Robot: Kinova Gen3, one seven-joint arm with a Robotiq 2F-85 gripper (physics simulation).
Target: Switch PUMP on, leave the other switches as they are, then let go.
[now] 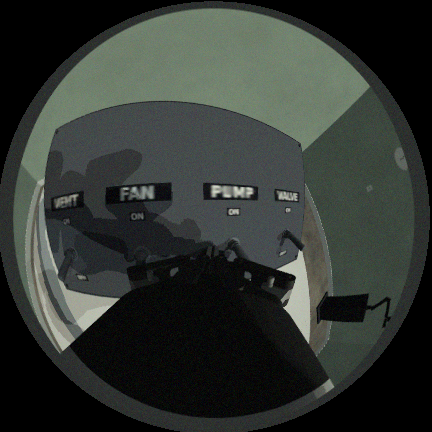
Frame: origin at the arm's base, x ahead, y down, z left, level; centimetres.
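Where they show: gripper, fingertip midpoint: (212,253).
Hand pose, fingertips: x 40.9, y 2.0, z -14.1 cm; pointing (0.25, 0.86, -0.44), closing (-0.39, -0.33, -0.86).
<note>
Things, the pixels of their top centre, and the offset from my fingertips. "*": a spot on its surface instead. Level surfaces: height alone.
- PUMP lever, top centre: (249,254) dx -1.6, dy -3.9, dz -2.7 cm
- mark, surface spot: (233,212) * dx +4.0, dy -2.3, dz -3.9 cm
- FAN lever, top centre: (135,270) dx +0.8, dy -3.9, dz +9.1 cm
- VENT lever, top centre: (56,264) dx +3.3, dy -3.9, dz +20.8 cm
- VALVE lever, top centre: (302,238) dx -4.1, dy -3.9, dz -14.4 cm
- pale surface, surface height: dy +9.3 cm
A dark grey panel (175,135) carries four labelled levers. The PUMP lever (237,249) sits below its PUMP label (230,192) and ON mark (233,212); it slants down to the right, and its lower end is partly hidden by the gripper. My gripper (212,253) is shut and empty, with its tips just left of the PUMP lever; whether they touch is unclear. The FAN lever (141,255) is in shadow and mostly hidden. The VENT lever (66,265) and the VALVE lever (294,240) point down. The OFF marks under PUMP and FAN are hidden.
The FAN lever is to the left of the fingers and the VALVE lever to the right. A pale surface (299,292) shows below the panel. A black box-like object on a bent arm (345,308) stands at the right, before the green wall (370,240).
</note>
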